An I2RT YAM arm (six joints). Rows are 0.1 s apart.
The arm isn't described. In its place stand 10 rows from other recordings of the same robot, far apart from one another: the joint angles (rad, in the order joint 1, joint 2, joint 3, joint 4, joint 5, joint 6), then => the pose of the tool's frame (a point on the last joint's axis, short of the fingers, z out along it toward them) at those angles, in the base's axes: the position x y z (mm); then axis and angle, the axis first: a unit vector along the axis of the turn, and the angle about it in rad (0 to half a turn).
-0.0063 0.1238 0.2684 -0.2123 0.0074 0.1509 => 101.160 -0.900 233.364 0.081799 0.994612 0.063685 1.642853
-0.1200 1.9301 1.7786 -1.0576 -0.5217 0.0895 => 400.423 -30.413 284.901 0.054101 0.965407 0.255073 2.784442
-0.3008 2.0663 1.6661 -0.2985 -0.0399 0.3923 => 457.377 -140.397 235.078 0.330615 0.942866 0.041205 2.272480
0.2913 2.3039 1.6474 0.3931 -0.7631 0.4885 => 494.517 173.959 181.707 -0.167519 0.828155 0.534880 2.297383
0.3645 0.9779 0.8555 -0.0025 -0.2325 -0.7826 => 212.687 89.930 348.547 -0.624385 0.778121 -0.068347 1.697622
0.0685 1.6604 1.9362 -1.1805 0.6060 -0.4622 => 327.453 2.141 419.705 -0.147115 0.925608 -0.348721 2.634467
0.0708 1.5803 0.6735 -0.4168 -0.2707 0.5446 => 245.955 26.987 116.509 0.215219 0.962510 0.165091 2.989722
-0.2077 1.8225 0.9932 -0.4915 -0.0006 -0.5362 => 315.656 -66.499 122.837 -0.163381 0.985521 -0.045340 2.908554
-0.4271 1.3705 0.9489 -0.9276 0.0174 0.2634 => 217.877 -99.839 219.796 0.339289 0.940514 -0.017764 2.922172
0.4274 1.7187 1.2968 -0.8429 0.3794 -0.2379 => 314.193 128.620 226.937 -0.293891 0.939906 -0.173796 2.806775
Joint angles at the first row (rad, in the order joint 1, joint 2, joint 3, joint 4, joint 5, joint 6):
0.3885, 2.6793, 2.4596, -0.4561, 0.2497, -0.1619
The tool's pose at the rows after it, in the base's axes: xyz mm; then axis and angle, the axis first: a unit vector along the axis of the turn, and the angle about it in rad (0 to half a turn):
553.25 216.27 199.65 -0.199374 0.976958 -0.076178 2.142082
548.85 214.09 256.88 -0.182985 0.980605 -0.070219 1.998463
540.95 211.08 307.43 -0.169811 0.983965 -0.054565 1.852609
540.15 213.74 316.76 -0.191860 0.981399 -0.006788 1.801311
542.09 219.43 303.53 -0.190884 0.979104 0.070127 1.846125
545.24 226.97 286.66 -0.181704 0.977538 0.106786 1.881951
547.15 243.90 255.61 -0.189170 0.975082 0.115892 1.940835
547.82 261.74 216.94 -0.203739 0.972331 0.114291 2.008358
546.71 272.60 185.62 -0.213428 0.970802 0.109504 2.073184
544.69 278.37 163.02 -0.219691 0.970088 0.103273 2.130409
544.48 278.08 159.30 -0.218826 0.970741 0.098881 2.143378
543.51 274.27 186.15 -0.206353 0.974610 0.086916 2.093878
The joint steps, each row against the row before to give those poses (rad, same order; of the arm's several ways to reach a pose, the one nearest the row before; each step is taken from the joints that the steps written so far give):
0.0004, -0.0328, 0.0282, 0.0294, 0.0252, 0.0000
0.0000, -0.0645, 0.0504, 0.0316, 0.0103, 0.0000
0.0000, -0.0595, 0.0321, 0.0580, -0.0061, 0.0003
0.0000, -0.0084, -0.0001, 0.0459, -0.0802, 0.0073
0.0019, 0.0184, -0.0042, -0.0127, -0.0969, 0.0824
0.0076, 0.0305, 0.0001, 0.0046, -0.0358, 0.0538
0.0245, 0.0538, 0.0000, -0.0012, -0.0065, 0.0160
0.0263, 0.0659, -0.0005, -0.0003, -0.0004, -0.0004
0.0168, 0.0508, 0.0001, -0.0145, -0.0004, 0.0000
0.0099, 0.0343, 0.0000, -0.0240, 0.0000, -0.0004
0.0000, 0.0050, 0.0004, -0.0100, 0.0046, 0.0000
-0.0027, -0.0416, 0.0083, -0.0068, 0.0370, 0.0000

